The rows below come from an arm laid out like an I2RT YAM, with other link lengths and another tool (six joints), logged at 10 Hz.
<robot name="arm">
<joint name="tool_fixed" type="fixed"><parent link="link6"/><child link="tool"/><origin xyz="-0.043 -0.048 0.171" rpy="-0.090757 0 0.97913"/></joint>
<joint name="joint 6" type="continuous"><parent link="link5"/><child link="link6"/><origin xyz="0 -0.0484 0.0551" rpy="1.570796 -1.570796 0"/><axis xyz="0 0 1"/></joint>
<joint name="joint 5" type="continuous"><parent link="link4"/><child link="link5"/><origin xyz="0.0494 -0.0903 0.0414" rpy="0 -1.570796 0"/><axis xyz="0 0 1"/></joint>
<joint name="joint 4" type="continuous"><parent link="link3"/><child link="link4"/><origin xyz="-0.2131 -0.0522 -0.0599" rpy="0 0 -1.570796"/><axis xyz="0 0 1"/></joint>
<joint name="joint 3" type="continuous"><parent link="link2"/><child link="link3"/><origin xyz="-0.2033 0 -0.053" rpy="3.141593 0 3.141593"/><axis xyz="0 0 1"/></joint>
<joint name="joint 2" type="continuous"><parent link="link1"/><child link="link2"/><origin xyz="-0.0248 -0.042 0.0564" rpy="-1.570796 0 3.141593"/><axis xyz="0 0 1"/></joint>
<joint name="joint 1" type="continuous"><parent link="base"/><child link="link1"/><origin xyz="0 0 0.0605" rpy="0 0 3.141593"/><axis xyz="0 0 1"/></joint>
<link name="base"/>
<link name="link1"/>
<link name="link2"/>
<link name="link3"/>
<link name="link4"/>
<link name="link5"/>
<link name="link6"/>
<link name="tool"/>
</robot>
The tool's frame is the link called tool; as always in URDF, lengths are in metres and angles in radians. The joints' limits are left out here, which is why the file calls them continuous.
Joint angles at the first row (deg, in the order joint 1, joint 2, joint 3, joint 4, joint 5, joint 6):
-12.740 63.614 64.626 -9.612 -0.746 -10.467
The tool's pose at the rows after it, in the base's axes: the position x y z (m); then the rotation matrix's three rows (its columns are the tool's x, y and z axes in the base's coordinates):
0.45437, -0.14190, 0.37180; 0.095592, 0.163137, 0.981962; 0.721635, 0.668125, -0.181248; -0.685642, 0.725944, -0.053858
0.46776, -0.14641, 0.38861; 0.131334, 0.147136, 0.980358; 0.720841, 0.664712, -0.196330; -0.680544, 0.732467, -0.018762
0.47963, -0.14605, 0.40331; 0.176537, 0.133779, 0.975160; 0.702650, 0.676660, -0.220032; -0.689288, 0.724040, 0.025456
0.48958, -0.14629, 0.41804; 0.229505, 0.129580, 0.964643; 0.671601, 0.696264, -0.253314; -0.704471, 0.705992, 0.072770
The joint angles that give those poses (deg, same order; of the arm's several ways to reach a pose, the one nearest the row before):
-12.875 68.712 70.265 -8.414 1.169 -9.636
-12.388 73.360 75.204 -6.729 2.478 -8.968
-10.802 77.252 78.238 -3.305 5.494 -9.496
-9.234 81.077 81.042 0.527 9.150 -10.967

